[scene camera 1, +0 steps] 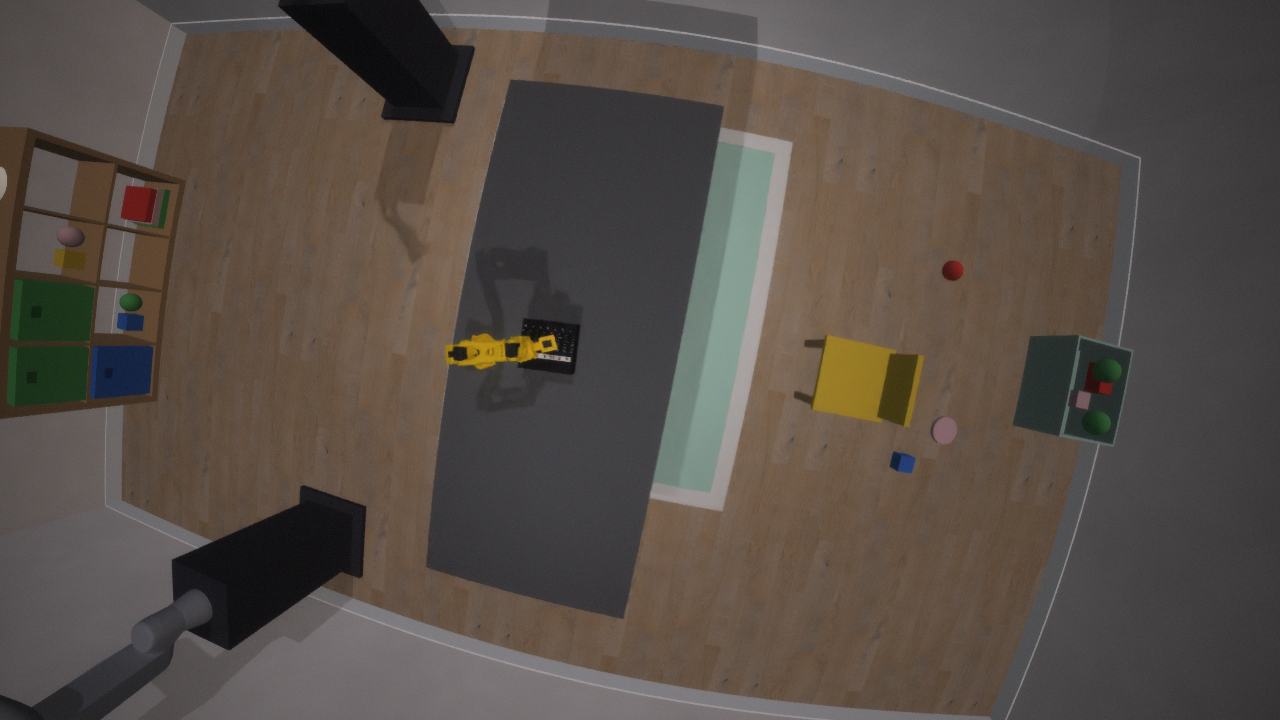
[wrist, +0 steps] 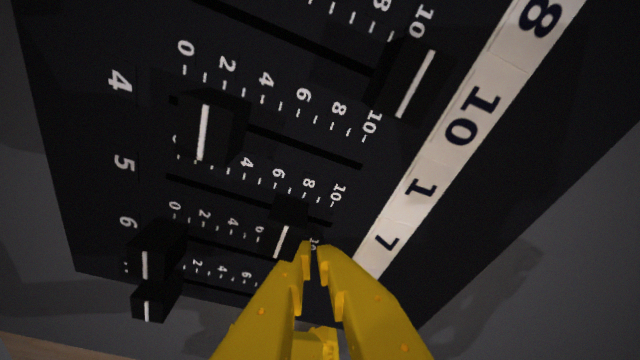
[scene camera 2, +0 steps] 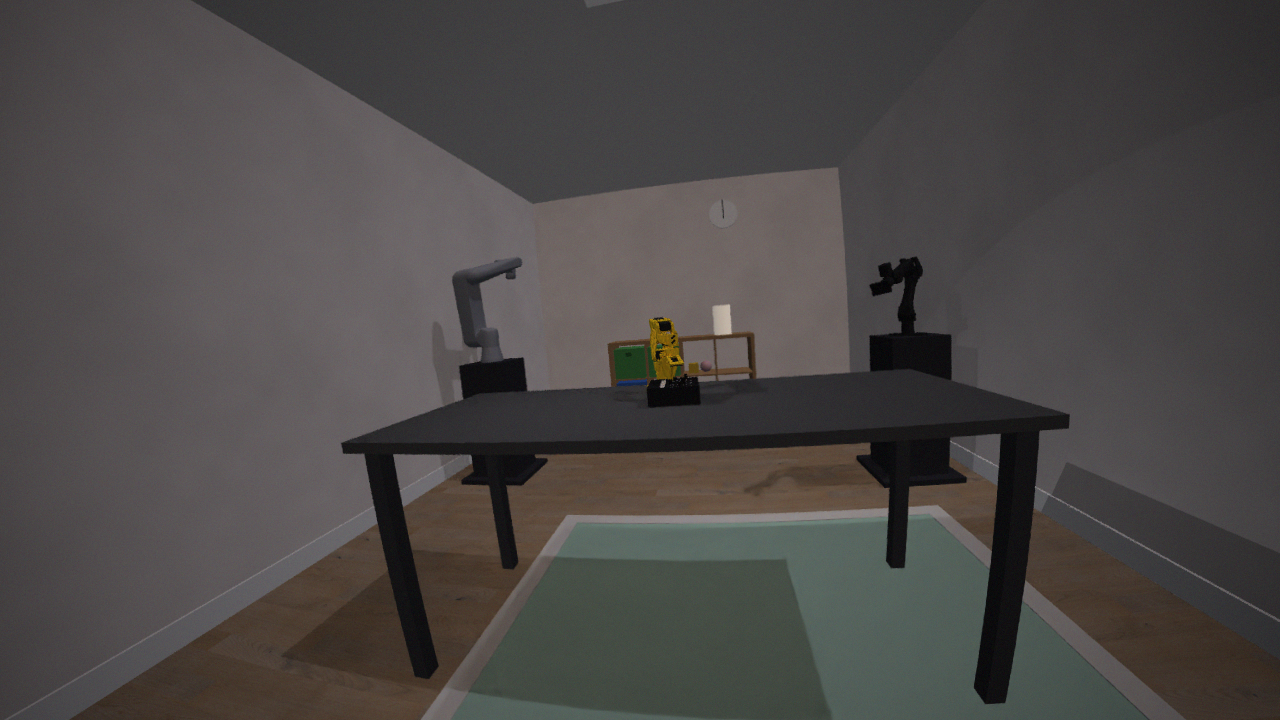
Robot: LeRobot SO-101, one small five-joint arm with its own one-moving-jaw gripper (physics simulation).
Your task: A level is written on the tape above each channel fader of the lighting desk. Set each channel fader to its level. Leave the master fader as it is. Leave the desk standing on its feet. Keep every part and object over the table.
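The black lighting desk sits upright on the table. In the wrist view the tape reads 8, 10, 1 and 7; further marks are hidden. The upper-right fader cap is near 10. The channel 4 cap is near 1. The channel 5 cap is between about 6 and 8, exact level unclear. The channel 6 cap and the bottom cap are near 0. My gripper is shut and empty, above the desk, its tips right of the channel 5 cap.
The dark table bears the desk and my yellow arm. A grey arm and a black arm stand on pedestals beyond the table. A yellow chair stands on the floor.
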